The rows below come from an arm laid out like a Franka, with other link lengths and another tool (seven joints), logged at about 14 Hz.
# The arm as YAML. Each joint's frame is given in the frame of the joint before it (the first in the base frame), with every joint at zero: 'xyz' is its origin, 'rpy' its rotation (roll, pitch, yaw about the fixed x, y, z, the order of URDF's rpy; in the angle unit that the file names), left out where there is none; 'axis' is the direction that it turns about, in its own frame. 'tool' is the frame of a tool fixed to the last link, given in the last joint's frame.
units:
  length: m
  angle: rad
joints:
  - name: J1
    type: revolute
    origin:
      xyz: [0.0, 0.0, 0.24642]
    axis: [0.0, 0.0, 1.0]
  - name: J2
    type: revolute
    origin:
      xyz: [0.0, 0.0, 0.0]
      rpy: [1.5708, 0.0, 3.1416]
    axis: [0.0, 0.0, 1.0]
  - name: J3
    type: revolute
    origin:
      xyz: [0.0, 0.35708, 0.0]
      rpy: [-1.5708, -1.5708, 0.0]
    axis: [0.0, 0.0, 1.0]
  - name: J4
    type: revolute
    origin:
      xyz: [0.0, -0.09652, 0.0]
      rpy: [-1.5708, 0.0, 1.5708]
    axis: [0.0, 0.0, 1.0]
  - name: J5
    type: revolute
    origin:
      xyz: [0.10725, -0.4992, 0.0]
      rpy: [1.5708, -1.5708, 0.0]
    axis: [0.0, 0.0, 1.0]
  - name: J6
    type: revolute
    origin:
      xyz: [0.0, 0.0, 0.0]
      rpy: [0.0, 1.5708, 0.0]
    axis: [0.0, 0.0, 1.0]
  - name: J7
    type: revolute
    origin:
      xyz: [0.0, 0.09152, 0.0]
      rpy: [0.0, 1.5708, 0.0]
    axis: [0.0, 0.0, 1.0]
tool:
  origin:
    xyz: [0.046, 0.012, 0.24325]
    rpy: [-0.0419, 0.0, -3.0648]
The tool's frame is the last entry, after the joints.
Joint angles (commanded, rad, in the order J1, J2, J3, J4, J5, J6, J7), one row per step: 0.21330, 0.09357, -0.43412, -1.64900, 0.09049, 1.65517, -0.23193; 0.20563, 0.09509, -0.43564, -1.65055, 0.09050, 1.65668, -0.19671; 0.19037, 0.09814, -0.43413, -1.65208, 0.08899, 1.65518, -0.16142; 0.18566, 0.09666, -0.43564, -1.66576, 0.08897, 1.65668, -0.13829; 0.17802, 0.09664, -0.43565, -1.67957, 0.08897, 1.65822, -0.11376; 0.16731, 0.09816, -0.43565, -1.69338, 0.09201, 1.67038, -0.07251; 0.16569, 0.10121, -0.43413, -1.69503, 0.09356, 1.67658, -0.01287; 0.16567, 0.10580, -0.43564, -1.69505, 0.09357, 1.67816, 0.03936; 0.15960, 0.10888, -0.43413, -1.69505, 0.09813, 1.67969, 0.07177; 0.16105, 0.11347, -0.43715, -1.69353, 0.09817, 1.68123, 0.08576; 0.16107, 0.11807, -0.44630, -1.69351, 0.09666, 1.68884, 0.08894; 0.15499, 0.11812, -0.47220, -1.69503, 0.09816, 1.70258, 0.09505; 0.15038, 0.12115, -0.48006, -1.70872, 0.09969, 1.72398, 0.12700; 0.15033, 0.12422, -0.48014, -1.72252, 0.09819, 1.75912, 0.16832; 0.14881, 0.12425, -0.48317, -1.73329, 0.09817, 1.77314, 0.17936
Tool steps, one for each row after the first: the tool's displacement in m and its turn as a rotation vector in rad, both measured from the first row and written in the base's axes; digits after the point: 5 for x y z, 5 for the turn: 0.00102, -0.00697, -0.00192, -0.00277, 0.00385, -0.04439; 0.00086, -0.01741, -0.00527, -0.00646, 0.01251, -0.09300; -0.00167, -0.02189, -0.01222, -0.00555, 0.02458, -0.12281; -0.00428, -0.02735, -0.02028, -0.00508, 0.03834, -0.15542; -0.00376, -0.03538, -0.02854, -0.00550, 0.04390, -0.20884; 0.00020, -0.03681, -0.03140, -0.01023, 0.04640, -0.26896; 0.00291, -0.03922, -0.03467, -0.01613, 0.05288, -0.32251; 0.00459, -0.04245, -0.03664, -0.01519, 0.05619, -0.36028; 0.00608, -0.04402, -0.03877, -0.01843, 0.05838, -0.37580; 0.00712, -0.05138, -0.04115, -0.02333, 0.05521, -0.38821; 0.00569, -0.07482, -0.04013, -0.02591, 0.04268, -0.42736; 0.00671, -0.08545, -0.04836, -0.02963, 0.03972, -0.47368; 0.01282, -0.08957, -0.05585, -0.03752, 0.02407, -0.51715; 0.01276, -0.09385, -0.06100, -0.03908, 0.02151, -0.53389
